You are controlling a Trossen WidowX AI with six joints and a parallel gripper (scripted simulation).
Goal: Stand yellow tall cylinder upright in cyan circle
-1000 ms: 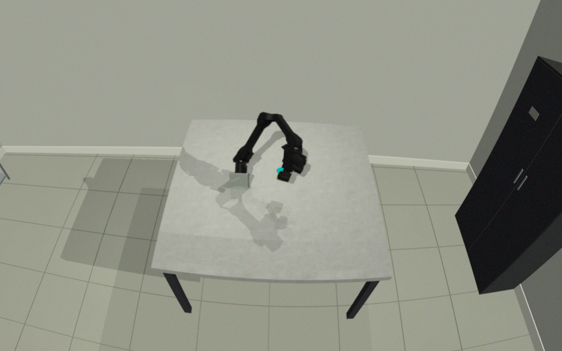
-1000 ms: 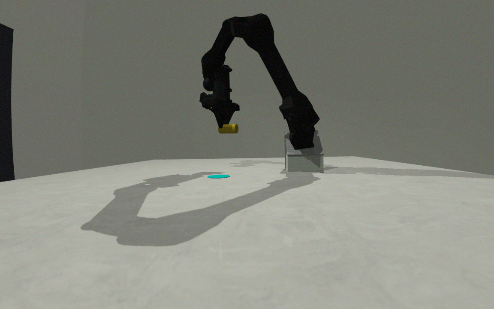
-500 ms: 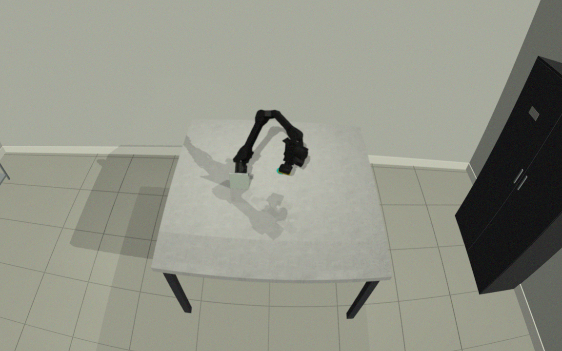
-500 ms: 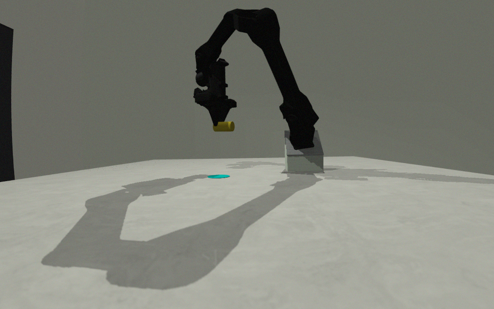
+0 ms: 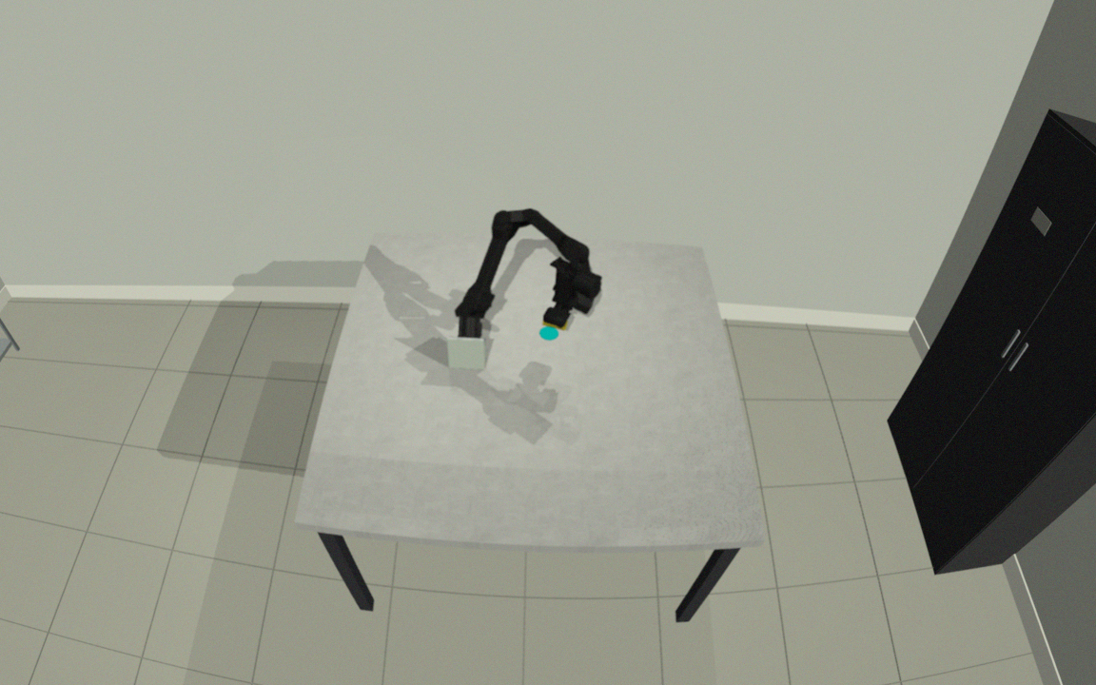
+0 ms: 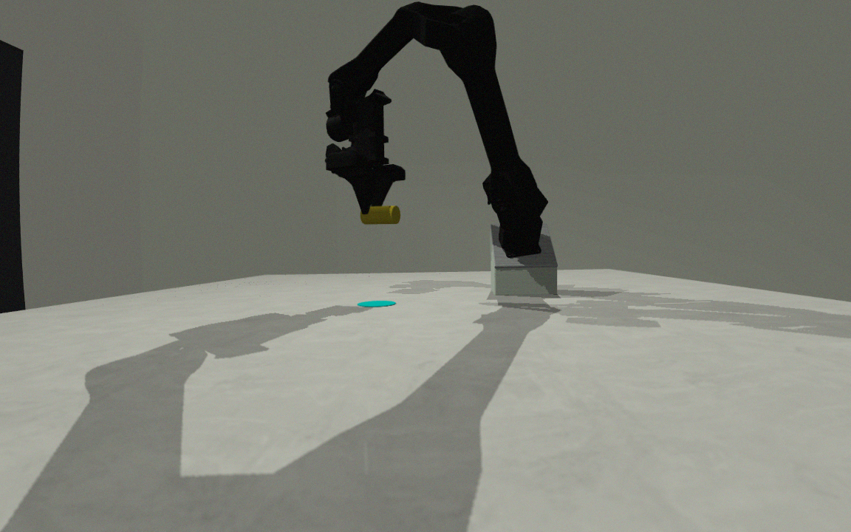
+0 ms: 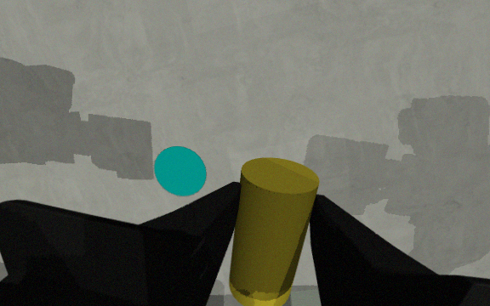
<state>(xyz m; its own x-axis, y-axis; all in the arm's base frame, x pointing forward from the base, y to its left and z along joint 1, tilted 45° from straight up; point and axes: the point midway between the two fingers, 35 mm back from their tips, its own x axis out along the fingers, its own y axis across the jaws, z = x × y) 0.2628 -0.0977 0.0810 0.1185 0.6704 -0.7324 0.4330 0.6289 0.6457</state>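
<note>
Now: gripper tip 20 mm past the cyan circle, 110 mm to the right of it and 150 mm above it. The rest, counted from my gripper tip: yellow cylinder: 20 mm behind, 10 mm to the left.
</note>
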